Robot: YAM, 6 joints.
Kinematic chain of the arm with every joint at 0, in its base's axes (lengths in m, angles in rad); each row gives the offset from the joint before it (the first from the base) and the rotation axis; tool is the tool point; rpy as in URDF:
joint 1: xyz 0 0 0.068 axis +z
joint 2: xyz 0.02 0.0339 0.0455 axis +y
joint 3: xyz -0.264 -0.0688 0 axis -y
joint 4: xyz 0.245 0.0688 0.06 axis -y
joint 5: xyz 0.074 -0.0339 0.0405 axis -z
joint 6: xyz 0.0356 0 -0.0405 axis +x
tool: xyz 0 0 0 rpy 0 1.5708 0
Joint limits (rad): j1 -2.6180..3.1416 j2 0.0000..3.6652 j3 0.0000..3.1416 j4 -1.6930..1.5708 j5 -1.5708..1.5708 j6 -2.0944..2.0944
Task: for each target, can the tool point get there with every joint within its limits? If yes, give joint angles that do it. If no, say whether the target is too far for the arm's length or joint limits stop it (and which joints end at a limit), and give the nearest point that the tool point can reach.
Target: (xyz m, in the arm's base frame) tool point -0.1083 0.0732 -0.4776
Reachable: no: joint limits stop it (at a limit: joint 2) | nearest point -0.1314 0.0888 -0.3690 | short by 0.112 m
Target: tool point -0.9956 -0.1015 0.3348
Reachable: no: too far | nearest point -0.6293 -0.0086 0.2517 | short by 0.387 m
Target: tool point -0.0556 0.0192 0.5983
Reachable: yes | joints 2.6734 0.8532 1.4362 0.6073 -0.2259 -0.6175
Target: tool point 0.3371 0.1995 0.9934
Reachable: no: too far | nearest point 0.2268 0.1342 0.6900 | short by 0.329 m
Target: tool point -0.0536 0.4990 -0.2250
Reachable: yes | joints 1.6560 3.3667 2.2933 0.0355 -0.3138 1.0466
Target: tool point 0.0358 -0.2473 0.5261
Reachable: yes | joints 1.6124 0.3348 1.4959 1.0846 0.7961 0.1486
